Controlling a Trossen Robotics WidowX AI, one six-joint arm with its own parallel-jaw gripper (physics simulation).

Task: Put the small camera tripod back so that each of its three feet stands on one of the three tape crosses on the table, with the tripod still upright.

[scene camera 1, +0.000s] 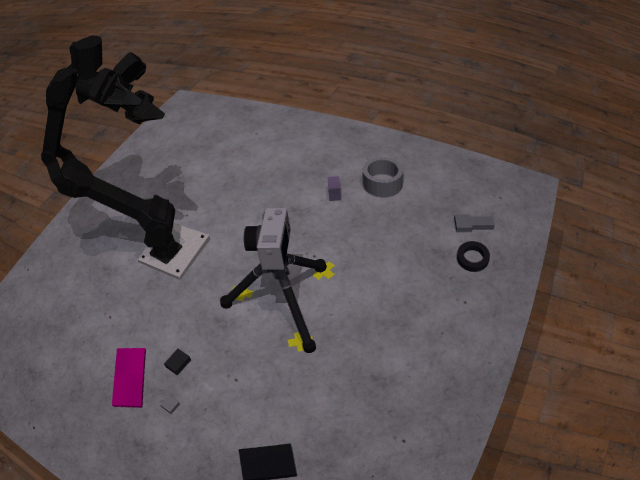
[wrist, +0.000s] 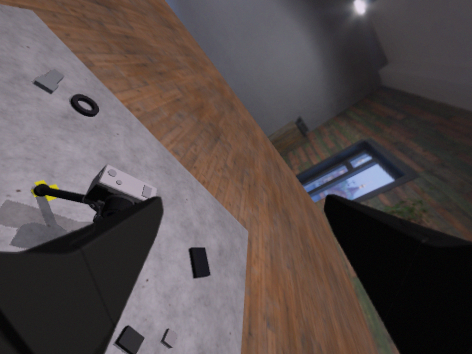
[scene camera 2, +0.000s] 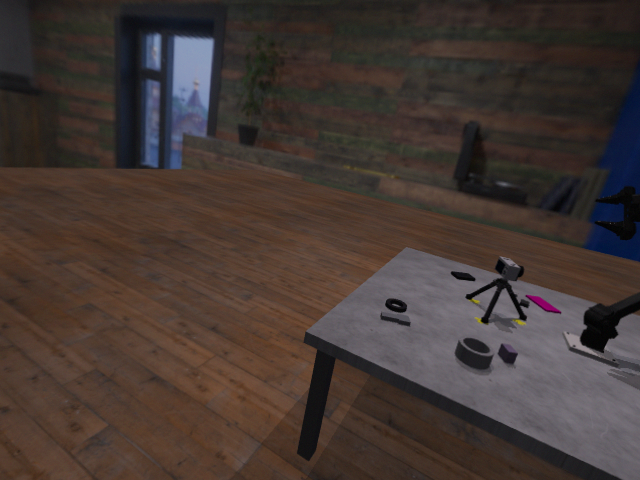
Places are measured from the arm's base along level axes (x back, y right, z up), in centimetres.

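Pixels of known places: gripper, fingertip midpoint: (scene camera 1: pixel 152 109) (wrist: pixel 244 203) (scene camera 2: pixel 595 211); arm's base, link origin: (scene camera 1: pixel 165 250) (scene camera 2: pixel 591 345).
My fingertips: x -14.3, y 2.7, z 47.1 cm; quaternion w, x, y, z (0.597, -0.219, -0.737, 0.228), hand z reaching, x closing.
Ahead of a thing's pixels: the offset from my fingertips to its middle. "*": to the spot under its first point.
The small tripod (scene camera 1: pixel 296 308) (scene camera 2: pixel 493 305) (wrist: pixel 69 195) stands upright with a white camera (scene camera 1: pixel 272 238) (scene camera 2: pixel 509 270) (wrist: pixel 127 183) on top. In scene view 1, its left foot {* dz -46.5, dx -8.6, dy +1.5 cm} (scene camera 1: pixel 225 301) is beside a yellow cross {dz -48.4, dx -9.0, dy -3.6 cm} (scene camera 1: pixel 244 293), outward of it. Its back right foot {* dz -46.1, dx -20.7, dy -16.9 cm} (scene camera 1: pixel 320 265) is at the upper left part of a second cross {dz -48.4, dx -20.9, dy -17.6 cm} (scene camera 1: pixel 325 272). Its front foot {* dz -46.9, dx -29.8, dy +1.3 cm} (scene camera 1: pixel 309 345) is at the right edge of the third cross {dz -48.4, dx -27.1, dy +0.6 cm} (scene camera 1: pixel 296 341). My gripper (scene camera 1: pixel 152 107) (scene camera 2: pixel 597 211) (wrist: pixel 244 203) is open and empty, high above the table and well away from the tripod.
A purple block {dz -46.4, dx -10.1, dy -39.3 cm} (scene camera 1: pixel 334 188) and grey ring {dz -46.0, dx -18.5, dy -48.7 cm} (scene camera 1: pixel 382 187) stand behind the tripod. A grey piece {dz -47.7, dx -45.0, dy -47.3 cm} (scene camera 1: pixel 473 223) and black ring {dz -47.7, dx -48.9, dy -37.2 cm} (scene camera 1: pixel 460 256) lie right. A magenta slab {dz -48.0, dx -1.8, dy +29.6 cm} (scene camera 1: pixel 129 377), black block {dz -47.7, dx -8.8, dy +19.6 cm} (scene camera 1: pixel 177 361), small grey block {dz -47.8, dx -14.0, dy +28.9 cm} (scene camera 1: pixel 169 404) and black slab {dz -47.7, dx -38.1, dy +28.2 cm} (scene camera 1: pixel 267 461) lie in front.
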